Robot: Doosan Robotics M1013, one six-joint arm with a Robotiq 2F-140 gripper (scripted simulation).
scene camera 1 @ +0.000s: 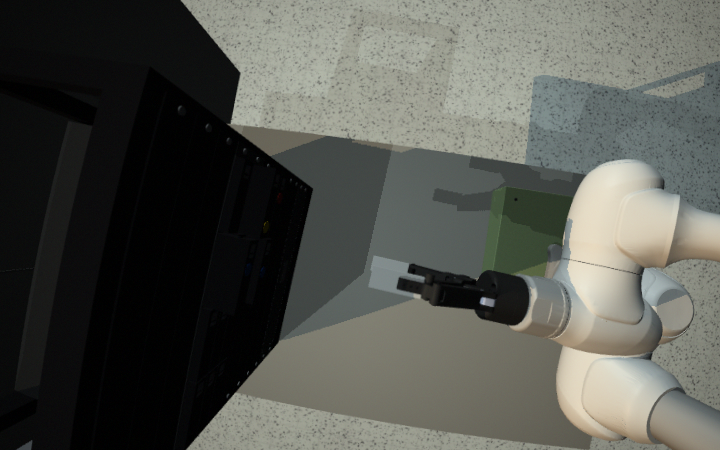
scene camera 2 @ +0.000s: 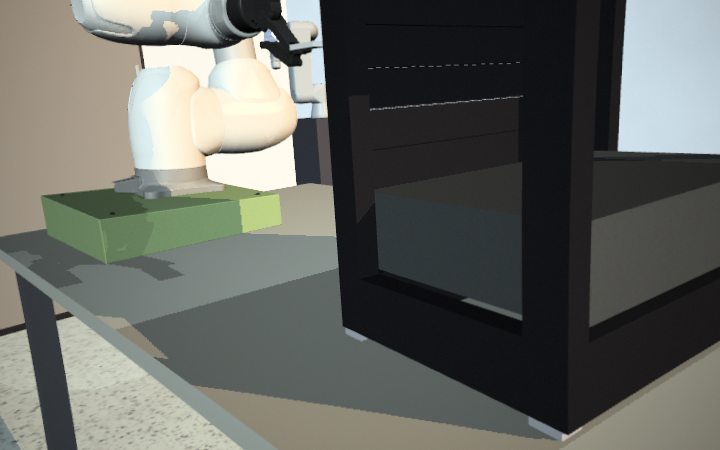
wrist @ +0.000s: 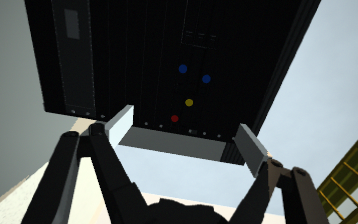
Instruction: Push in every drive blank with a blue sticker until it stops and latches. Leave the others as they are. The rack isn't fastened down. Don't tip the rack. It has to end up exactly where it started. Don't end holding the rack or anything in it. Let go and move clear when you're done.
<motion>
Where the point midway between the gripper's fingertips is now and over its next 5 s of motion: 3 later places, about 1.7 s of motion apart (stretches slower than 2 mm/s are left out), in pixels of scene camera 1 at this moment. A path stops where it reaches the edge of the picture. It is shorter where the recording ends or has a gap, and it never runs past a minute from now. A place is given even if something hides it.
My gripper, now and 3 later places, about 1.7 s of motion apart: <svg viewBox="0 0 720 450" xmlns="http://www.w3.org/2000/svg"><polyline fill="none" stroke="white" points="371,268 286,261 285,195 285,277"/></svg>
</motion>
